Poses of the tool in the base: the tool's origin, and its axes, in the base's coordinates. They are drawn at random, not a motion.
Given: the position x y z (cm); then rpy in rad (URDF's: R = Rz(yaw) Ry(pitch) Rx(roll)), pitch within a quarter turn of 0, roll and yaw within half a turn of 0.
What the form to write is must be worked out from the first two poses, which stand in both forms.
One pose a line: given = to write
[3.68 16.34 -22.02 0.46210 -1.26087 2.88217] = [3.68 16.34 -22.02 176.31 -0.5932 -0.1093 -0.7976]
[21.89 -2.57 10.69 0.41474 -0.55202 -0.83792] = [21.89 -2.57 10.69 56.00 0.1544 -0.6905 -0.7066]
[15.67 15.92 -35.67 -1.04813 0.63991 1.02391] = [15.67 15.92 -35.67 100.51 -0.7121 0.0061 0.7021]
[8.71 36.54 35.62 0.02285 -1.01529 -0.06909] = [8.71 36.54 35.62 58.26 -0.0140 -0.9986 -0.0506]
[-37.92 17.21 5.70 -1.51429 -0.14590 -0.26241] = [-37.92 17.21 5.70 89.19 -0.9772 0.0528 -0.2058]
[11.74 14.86 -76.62 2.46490 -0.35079 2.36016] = [11.74 14.86 -76.62 176.82 -0.4075 -0.8371 -0.3650]
